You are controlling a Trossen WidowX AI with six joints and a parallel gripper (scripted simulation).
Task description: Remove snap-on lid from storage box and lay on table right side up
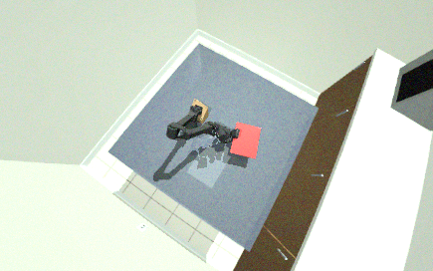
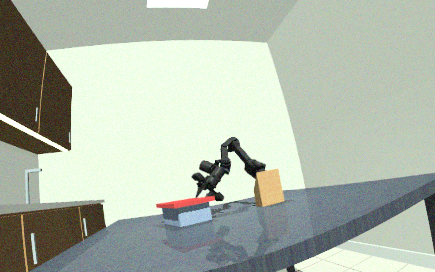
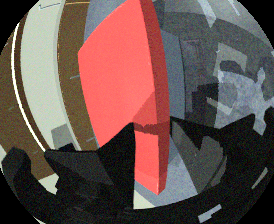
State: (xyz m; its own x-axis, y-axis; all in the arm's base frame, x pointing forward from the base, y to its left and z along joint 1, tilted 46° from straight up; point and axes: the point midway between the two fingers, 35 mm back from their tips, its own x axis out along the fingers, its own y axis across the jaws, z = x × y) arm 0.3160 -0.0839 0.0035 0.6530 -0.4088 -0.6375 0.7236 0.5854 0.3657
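Now: gripper tip 70 mm short of the red lid, 20 mm to the right of it and 10 mm below it. Also, from my gripper tip: storage box 70 mm ahead, 40 mm below, 20 mm to the left.
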